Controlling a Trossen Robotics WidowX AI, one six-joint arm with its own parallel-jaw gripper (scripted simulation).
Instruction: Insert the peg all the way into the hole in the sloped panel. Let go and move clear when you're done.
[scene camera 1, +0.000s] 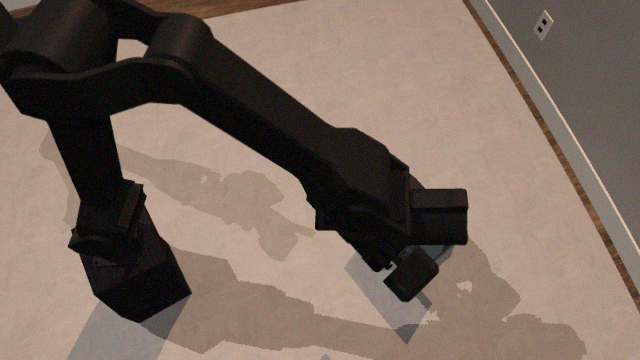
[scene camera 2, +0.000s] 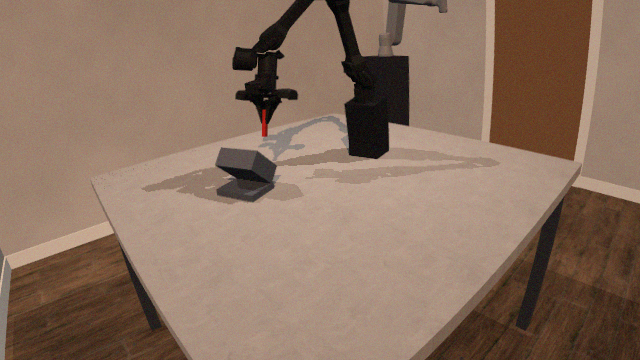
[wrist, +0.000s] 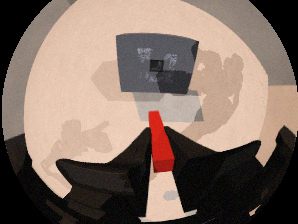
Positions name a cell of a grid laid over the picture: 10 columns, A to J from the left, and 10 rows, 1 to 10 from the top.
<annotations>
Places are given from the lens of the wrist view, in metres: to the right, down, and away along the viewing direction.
my gripper (wrist: F6): 0.01, 0.02, 0.10
red peg (wrist: F8): 0.01, 0.03, 0.06
</annotations>
